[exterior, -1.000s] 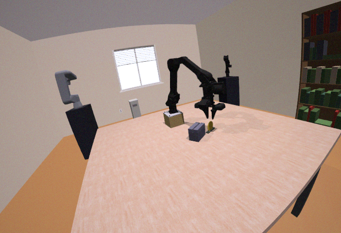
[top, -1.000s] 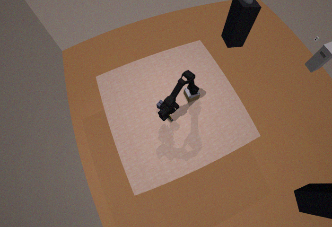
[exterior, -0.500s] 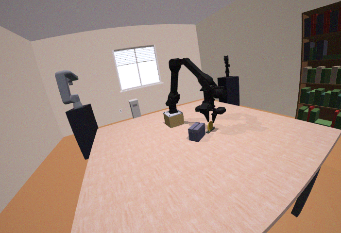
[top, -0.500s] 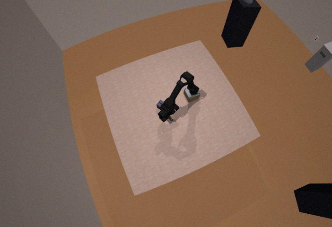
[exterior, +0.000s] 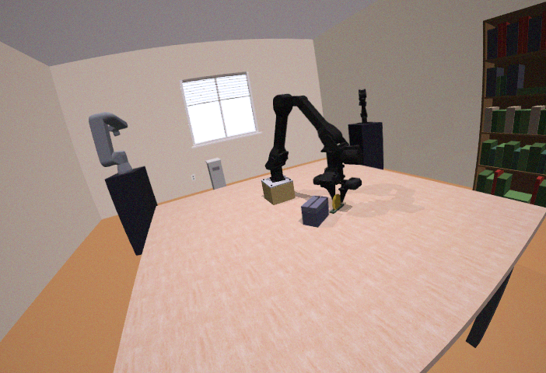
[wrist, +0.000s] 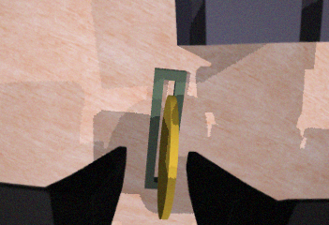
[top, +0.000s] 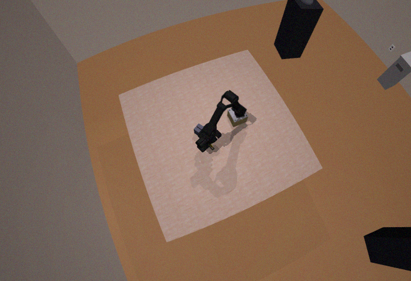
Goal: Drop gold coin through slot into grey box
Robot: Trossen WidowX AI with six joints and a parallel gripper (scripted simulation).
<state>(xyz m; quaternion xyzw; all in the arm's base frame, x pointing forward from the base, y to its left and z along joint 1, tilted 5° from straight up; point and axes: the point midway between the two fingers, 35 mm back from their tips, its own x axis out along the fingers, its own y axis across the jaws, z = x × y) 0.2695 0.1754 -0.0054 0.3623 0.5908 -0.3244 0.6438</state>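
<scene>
Right now the gold coin is right at my gripper tip.
</scene>
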